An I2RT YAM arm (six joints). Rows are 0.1 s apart.
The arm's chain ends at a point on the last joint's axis. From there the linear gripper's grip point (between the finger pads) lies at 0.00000 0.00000 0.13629 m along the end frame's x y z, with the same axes.
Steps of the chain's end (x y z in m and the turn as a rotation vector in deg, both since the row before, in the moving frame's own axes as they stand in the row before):
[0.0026 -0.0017 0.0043 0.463 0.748 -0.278]
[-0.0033 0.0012 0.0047 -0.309 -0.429 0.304]
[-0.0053 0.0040 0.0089 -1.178 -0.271 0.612]
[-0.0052 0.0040 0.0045 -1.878 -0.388 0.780]
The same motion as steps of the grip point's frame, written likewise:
[0.0044 -0.0028 0.0043 0.463 0.748 -0.278]
[-0.0043 0.0019 0.0047 -0.309 -0.429 0.304]
[-0.0060 0.0068 0.0089 -1.178 -0.271 0.612]
[-0.0062 0.0085 0.0044 -1.878 -0.388 0.780]

